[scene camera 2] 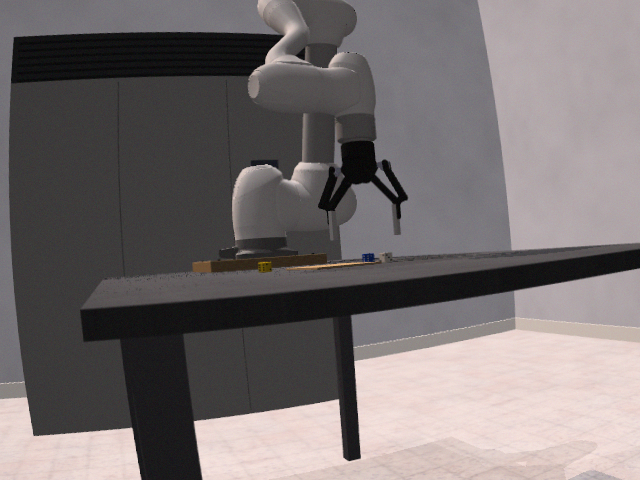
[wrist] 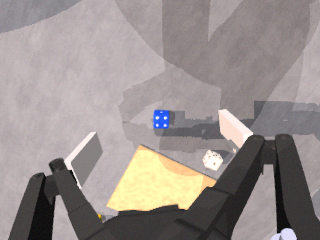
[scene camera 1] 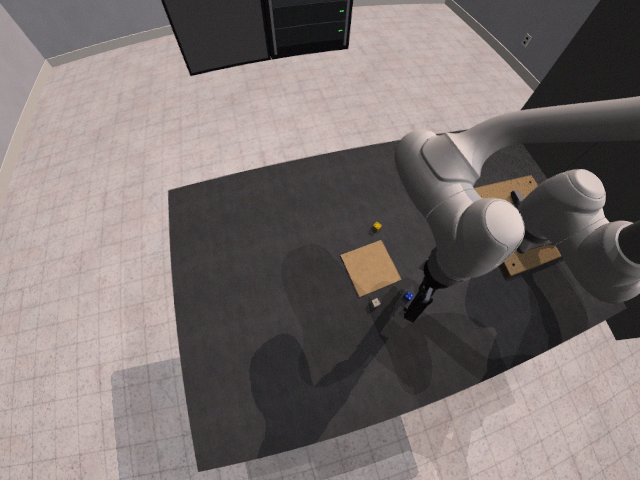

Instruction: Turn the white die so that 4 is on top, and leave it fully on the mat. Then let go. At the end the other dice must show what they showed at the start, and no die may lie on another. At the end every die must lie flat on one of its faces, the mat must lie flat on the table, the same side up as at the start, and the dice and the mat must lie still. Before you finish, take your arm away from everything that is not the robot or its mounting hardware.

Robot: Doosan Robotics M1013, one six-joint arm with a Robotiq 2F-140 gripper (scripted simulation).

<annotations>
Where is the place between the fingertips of my gripper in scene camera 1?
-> At 413, 291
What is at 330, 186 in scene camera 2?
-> My gripper.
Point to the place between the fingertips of my gripper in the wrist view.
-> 158, 132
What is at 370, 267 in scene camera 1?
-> A tan mat.
</annotations>
